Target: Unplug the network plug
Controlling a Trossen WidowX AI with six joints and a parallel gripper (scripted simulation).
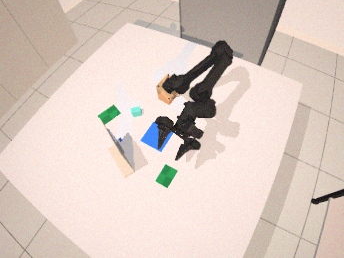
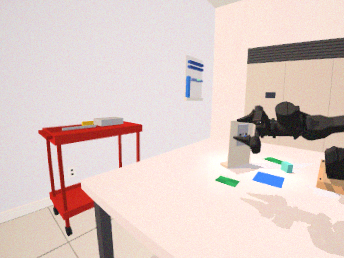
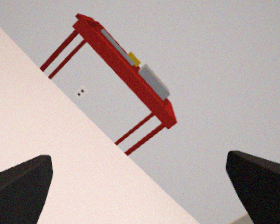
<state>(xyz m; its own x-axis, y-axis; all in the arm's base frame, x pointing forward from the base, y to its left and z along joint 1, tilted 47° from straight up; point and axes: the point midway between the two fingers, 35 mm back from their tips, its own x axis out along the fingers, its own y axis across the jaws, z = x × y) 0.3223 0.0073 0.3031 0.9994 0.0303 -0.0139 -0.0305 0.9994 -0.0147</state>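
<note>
The network plug is 20 mm ahead of my gripper tip, 220 mm to the right of it and 70 mm below it. From my gripper tip the other things lie so: blue marked square: 130 mm behind, 150 mm to the right, 240 mm below; then grey upright panel: 40 mm ahead, 230 mm to the right, 130 mm below.
</note>
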